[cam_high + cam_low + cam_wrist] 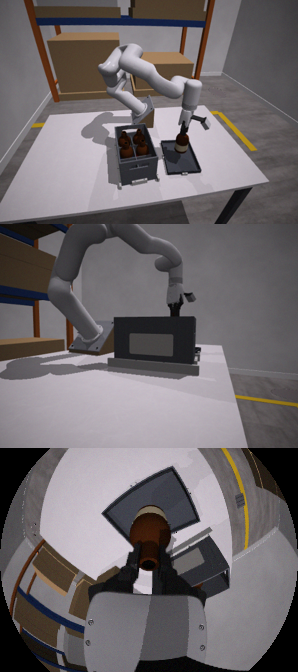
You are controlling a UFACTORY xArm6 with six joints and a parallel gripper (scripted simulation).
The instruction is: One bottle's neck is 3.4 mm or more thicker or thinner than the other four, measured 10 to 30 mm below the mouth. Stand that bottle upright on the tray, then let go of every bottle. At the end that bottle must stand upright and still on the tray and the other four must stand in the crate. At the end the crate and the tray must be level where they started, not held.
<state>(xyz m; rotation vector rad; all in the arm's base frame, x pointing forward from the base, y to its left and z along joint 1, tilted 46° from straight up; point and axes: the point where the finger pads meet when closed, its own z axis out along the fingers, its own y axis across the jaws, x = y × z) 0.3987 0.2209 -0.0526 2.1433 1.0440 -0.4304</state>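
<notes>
Now: hand 20 cm above the dark tray. From my hand the other things lie so: glass bottle: 8 cm behind, 24 cm to the right, 12 cm below; then dark grey crate: 1 cm ahead, 27 cm to the right, 13 cm below.
</notes>
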